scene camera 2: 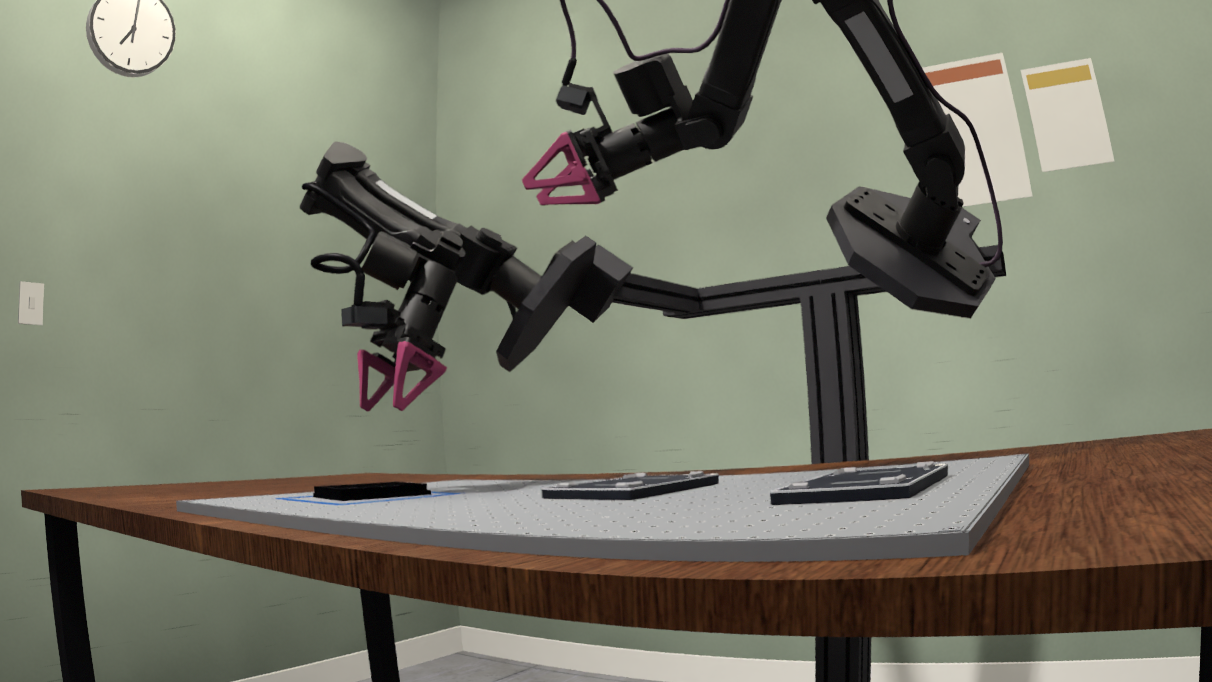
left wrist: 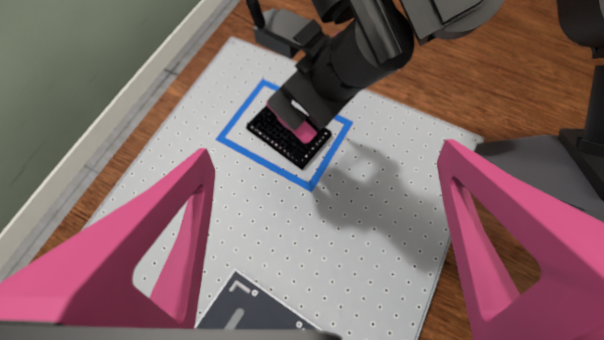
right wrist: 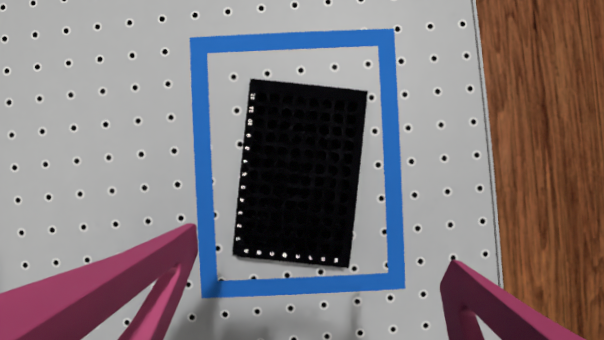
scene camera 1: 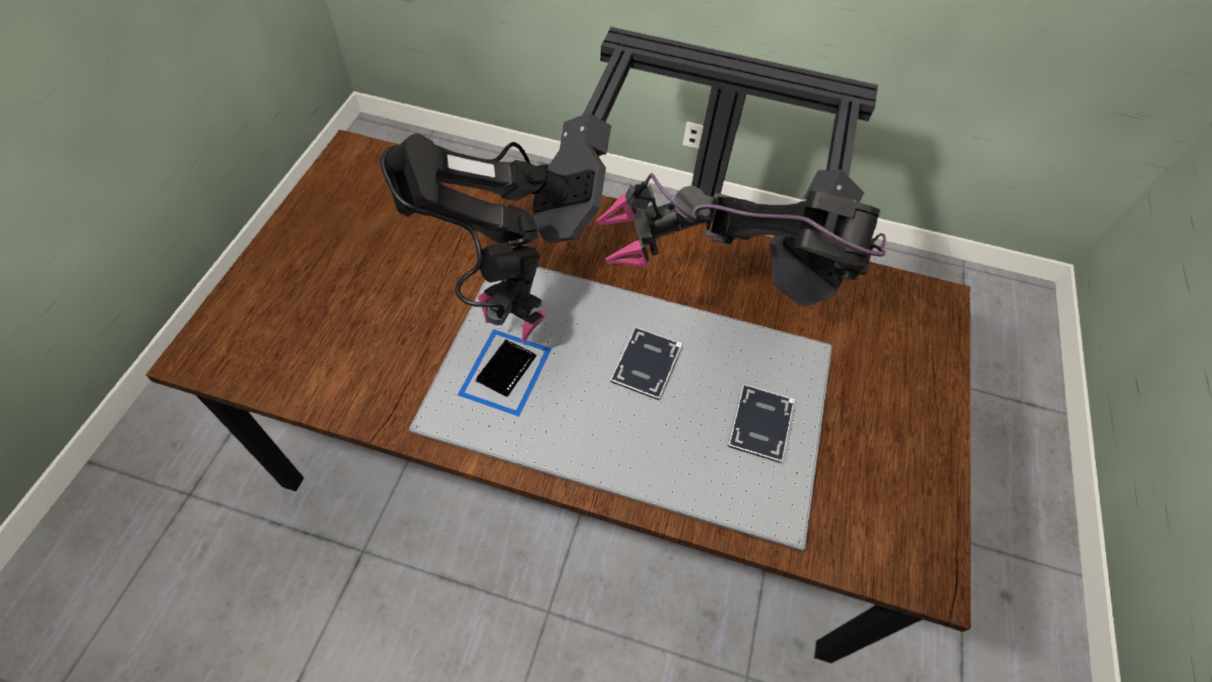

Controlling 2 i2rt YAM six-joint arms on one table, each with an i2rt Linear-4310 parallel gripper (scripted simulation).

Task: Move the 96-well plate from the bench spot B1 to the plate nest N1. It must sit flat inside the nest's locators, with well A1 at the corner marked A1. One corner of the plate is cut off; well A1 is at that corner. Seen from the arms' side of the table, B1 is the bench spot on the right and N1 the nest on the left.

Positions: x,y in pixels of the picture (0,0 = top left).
Labels:
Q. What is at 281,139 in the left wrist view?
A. A black 96-well plate.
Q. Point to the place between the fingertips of my right gripper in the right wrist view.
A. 320,255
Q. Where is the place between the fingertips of my left gripper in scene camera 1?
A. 601,241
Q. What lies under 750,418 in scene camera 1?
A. A dark nest.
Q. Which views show the black 96-well plate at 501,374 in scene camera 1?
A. Scene camera 2, the left wrist view, the right wrist view and scene camera 1: all of them.

